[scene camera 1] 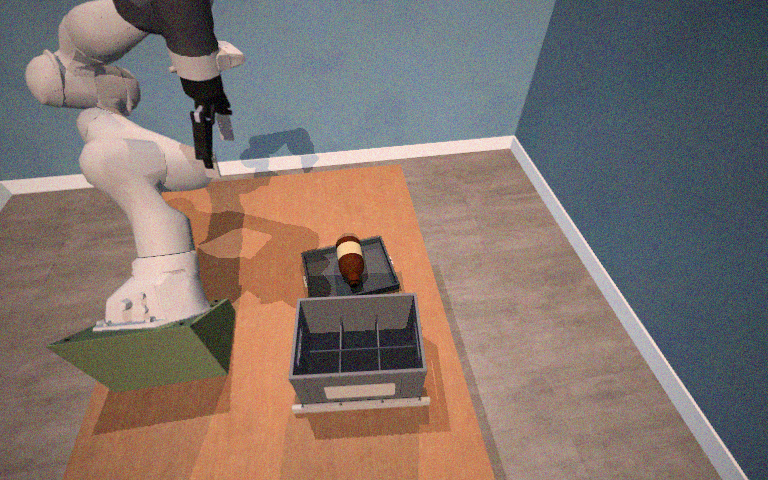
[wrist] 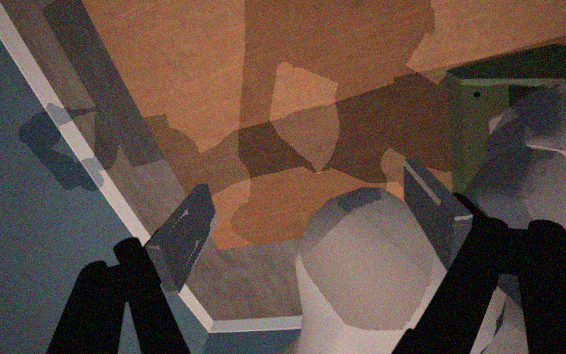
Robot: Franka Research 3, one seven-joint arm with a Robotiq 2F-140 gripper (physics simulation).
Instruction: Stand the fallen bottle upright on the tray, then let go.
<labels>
gripper: scene camera 1; wrist
brown bottle: scene camera 1 349, 254; not seen in the wrist view (out of frame)
same spot on gripper: [wrist: 474, 249] = [scene camera 1: 211, 145]
</labels>
